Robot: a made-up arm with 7 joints. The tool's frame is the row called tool. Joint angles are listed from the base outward. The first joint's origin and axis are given. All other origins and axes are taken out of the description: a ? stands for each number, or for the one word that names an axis. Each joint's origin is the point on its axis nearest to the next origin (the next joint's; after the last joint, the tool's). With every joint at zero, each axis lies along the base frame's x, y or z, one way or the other. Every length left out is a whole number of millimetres.
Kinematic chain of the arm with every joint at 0, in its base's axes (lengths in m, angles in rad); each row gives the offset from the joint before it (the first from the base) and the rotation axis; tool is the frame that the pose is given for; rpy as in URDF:
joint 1: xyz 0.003 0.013 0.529 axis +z
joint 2: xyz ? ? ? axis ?
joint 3: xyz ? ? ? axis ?
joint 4: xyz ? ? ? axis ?
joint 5: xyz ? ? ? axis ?
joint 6: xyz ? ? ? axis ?
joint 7: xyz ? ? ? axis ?
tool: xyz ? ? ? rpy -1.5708 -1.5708 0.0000
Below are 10 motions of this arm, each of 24 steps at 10 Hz.
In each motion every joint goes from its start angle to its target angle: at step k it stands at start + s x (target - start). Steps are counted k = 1, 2, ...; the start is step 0. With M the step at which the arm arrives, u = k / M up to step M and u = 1 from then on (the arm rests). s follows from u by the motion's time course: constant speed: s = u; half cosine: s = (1 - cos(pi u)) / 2; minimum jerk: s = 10 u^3 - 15 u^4 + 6 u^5.
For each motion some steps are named. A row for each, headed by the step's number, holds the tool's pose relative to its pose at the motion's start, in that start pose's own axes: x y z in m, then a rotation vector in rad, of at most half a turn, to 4 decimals.
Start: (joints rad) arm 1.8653 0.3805 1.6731 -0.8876 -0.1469 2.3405 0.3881
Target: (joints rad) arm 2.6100 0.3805 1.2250 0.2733 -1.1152 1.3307 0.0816
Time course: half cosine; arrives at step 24
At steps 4, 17, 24:
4: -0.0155 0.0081 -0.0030 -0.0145 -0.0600 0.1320
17: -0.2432 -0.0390 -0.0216 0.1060 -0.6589 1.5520
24: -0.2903 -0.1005 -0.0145 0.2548 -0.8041 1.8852

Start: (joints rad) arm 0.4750 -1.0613 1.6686 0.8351 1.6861 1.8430 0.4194
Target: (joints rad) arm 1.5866 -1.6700 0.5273 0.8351 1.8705 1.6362 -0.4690
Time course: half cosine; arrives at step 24
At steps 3, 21, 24:
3: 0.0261 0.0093 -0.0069 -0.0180 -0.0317 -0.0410
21: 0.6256 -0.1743 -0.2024 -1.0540 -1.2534 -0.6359
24: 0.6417 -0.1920 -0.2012 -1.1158 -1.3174 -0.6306

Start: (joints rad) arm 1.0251 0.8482 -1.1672 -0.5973 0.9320 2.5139 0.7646
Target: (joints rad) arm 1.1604 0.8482 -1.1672 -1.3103 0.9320 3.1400 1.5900
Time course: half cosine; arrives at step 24
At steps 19, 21, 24:
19: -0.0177 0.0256 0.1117 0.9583 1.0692 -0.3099
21: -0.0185 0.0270 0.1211 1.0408 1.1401 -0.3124
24: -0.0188 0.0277 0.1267 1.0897 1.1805 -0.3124

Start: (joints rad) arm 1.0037 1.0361 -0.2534 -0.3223 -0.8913 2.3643 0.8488
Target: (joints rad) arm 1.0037 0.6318 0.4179 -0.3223 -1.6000 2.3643 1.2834
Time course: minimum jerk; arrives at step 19
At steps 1, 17, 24:
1: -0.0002 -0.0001 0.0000 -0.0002 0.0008 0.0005
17: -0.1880 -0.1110 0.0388 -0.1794 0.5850 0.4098
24: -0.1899 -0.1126 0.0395 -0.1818 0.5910 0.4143

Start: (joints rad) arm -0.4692 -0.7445 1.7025 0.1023 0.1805 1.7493 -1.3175
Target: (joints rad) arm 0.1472 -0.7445 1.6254 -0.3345 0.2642 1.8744 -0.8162
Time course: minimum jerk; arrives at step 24
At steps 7, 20, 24:
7: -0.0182 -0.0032 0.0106 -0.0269 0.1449 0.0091
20: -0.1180 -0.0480 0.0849 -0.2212 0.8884 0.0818
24: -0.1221 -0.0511 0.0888 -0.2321 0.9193 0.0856

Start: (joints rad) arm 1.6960 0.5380 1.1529 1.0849 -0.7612 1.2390 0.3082
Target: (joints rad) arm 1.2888 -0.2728 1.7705 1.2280 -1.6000 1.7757 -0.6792
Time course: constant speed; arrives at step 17
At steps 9, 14, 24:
9: -0.1324 0.0807 -0.0160 0.1655 -0.5864 -0.0846
14: -0.1970 0.0804 -0.0518 0.1785 -0.8673 -0.2302
24: -0.2322 0.0672 -0.0822 0.1363 -1.0336 -0.3323

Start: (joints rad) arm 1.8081 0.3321 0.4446 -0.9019 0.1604 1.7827 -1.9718
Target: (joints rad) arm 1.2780 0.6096 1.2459 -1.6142 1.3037 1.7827 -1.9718
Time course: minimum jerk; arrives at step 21
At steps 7, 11, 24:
7: -0.0190 0.0063 -0.0504 -0.1499 0.3273 0.1034
11: -0.0398 -0.0007 -0.1062 -0.3787 0.8644 0.2067
24: -0.0493 -0.0293 -0.1462 -0.6686 1.5781 0.2598

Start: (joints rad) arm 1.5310 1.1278 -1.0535 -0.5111 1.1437 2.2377 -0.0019
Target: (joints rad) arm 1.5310 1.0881 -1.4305 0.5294 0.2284 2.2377 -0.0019
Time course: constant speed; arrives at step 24
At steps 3, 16, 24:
3: -0.0057 -0.0117 -0.0221 0.0127 -0.1872 0.0832
16: -0.0119 -0.0681 -0.1096 0.1317 -0.9574 0.5320
24: 0.0014 -0.1101 -0.1629 0.2278 -1.3751 0.8820

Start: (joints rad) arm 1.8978 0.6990 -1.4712 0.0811 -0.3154 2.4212 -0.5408
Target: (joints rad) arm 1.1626 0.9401 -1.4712 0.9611 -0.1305 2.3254 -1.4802
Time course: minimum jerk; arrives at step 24
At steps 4, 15, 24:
4: -0.0031 0.0012 -0.0018 0.0158 -0.0448 0.0126
15: -0.0465 0.0078 -0.0922 0.2772 -0.9305 0.2549
24: -0.0442 0.0001 -0.1500 0.3692 -1.2660 0.3640

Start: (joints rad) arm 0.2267 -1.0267 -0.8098 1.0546 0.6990 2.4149 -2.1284
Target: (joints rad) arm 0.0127 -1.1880 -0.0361 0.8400 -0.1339 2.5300 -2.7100
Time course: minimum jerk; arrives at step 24
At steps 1, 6, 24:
1: 0.0001 0.0000 0.0000 -0.0001 -0.0004 -0.0005
6: 0.0203 -0.0054 0.0038 -0.0153 -0.0597 -0.0700
24: 0.1399 -0.0413 -0.0064 -0.3811 -0.4192 -0.3944

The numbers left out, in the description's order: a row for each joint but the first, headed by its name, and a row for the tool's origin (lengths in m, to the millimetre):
joint 2: xyz -0.001 -0.028 0.000, axis -y
joint 3: xyz -0.001 0.000 0.295, axis +z
joint 4: xyz 0.011 0.058 0.000, axis +y
joint 5: xyz -0.001 0.000 0.364, axis +z
joint 6: xyz 0.024 -0.084 0.000, axis -y
joint 7: xyz 0.033 0.000 0.094, axis +x
tool: xyz 0.000 -0.011 0.027

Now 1 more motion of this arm.
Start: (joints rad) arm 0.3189 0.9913 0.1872 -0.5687 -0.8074 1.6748 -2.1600
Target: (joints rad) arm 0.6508 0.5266 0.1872 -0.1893 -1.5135 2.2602 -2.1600
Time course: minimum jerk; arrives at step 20
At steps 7, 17, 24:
7: 0.0847 -0.0274 0.0572 -0.0183 -0.1493 -0.1220
17: 0.3189 -0.2256 0.1819 -0.2873 -0.2853 -0.6500
24: 0.3257 -0.2351 0.1839 -0.3017 -0.2788 -0.6697

